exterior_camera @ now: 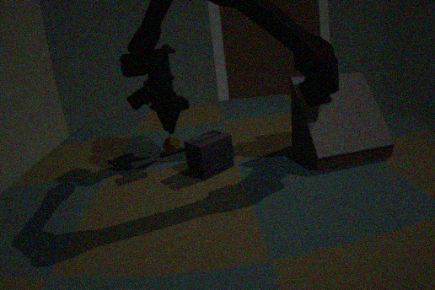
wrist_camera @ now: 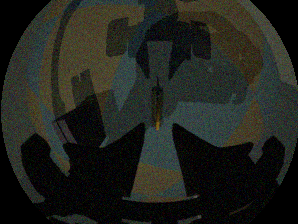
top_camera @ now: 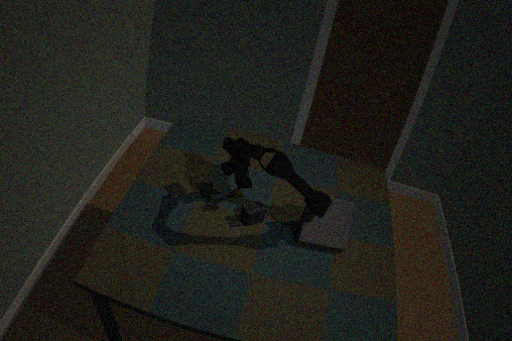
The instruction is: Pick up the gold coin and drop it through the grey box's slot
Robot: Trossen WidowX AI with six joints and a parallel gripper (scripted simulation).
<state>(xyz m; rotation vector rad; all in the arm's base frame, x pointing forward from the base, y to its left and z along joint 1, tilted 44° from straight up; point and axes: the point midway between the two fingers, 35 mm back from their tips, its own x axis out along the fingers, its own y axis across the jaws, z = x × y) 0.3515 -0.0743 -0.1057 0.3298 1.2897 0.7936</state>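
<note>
Now: the thin gold coin 40 mm below my gripper tip.
</note>
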